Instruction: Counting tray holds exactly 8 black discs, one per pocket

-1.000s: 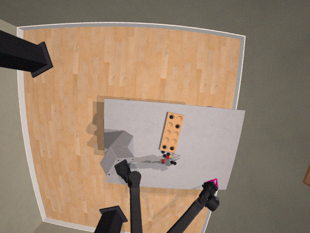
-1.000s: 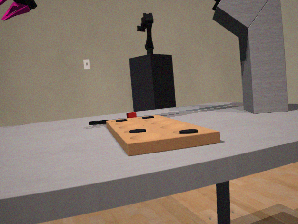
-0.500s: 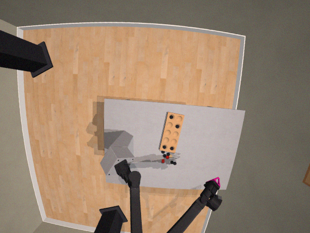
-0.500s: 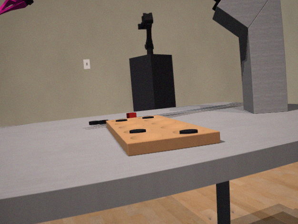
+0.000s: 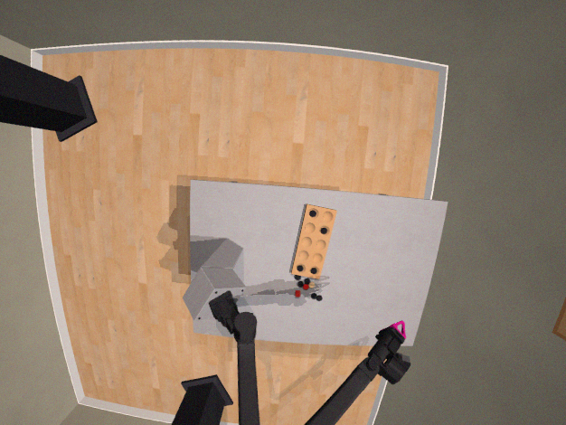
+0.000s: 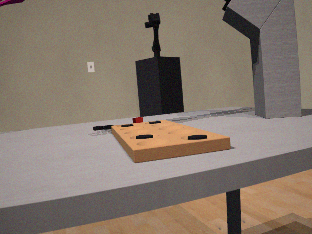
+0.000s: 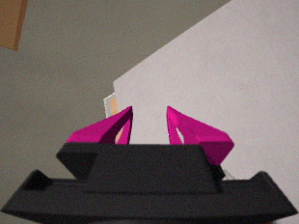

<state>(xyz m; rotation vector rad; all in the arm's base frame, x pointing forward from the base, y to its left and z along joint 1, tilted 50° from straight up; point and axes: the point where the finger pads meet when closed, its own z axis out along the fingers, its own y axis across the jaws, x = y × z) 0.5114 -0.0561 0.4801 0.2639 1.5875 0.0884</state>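
The tan disc is 370 mm below my hand, 300 mm behind it and 100 mm to the left of it. From my hand the other things lie so: wooden counting tray: 360 mm below, 320 mm to the left, 220 mm behind; red disc: 370 mm below, 330 mm behind, 100 mm to the left; red cube: 390 mm behind, 360 mm below, 70 mm to the left.
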